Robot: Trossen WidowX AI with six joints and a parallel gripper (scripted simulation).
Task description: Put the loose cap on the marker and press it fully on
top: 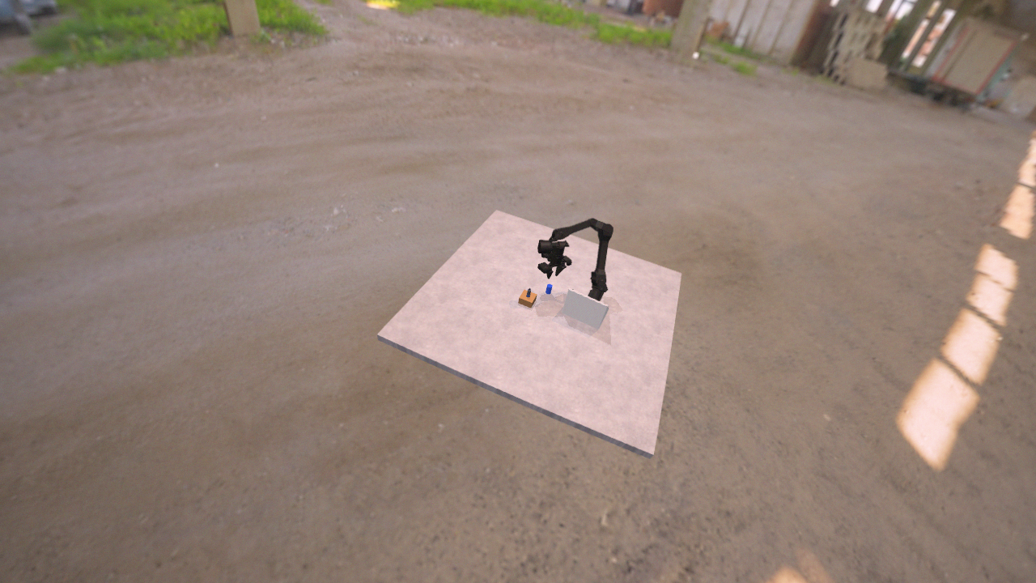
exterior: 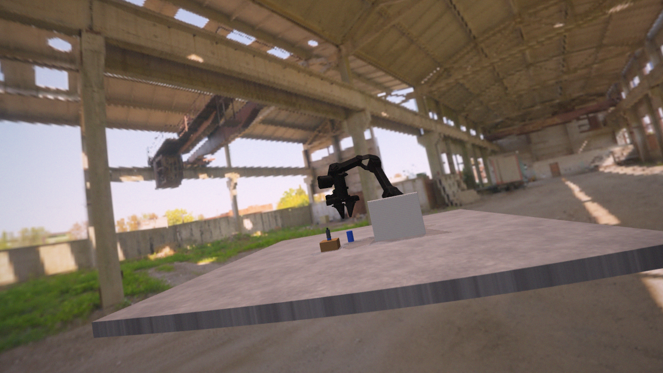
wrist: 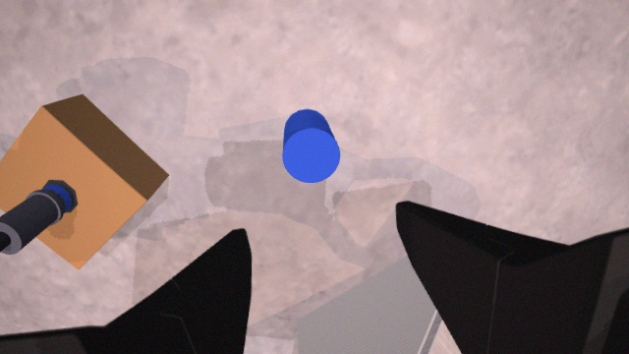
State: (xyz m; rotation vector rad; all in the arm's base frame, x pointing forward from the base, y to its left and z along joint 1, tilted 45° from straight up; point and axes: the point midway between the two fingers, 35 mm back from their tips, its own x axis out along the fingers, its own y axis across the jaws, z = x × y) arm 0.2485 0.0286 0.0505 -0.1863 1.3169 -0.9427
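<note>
My gripper tip is 90 mm above the blue cap. Also, from my gripper tip: holder block (70 mm ahead, 130 mm to the left, 90 mm below).
</note>
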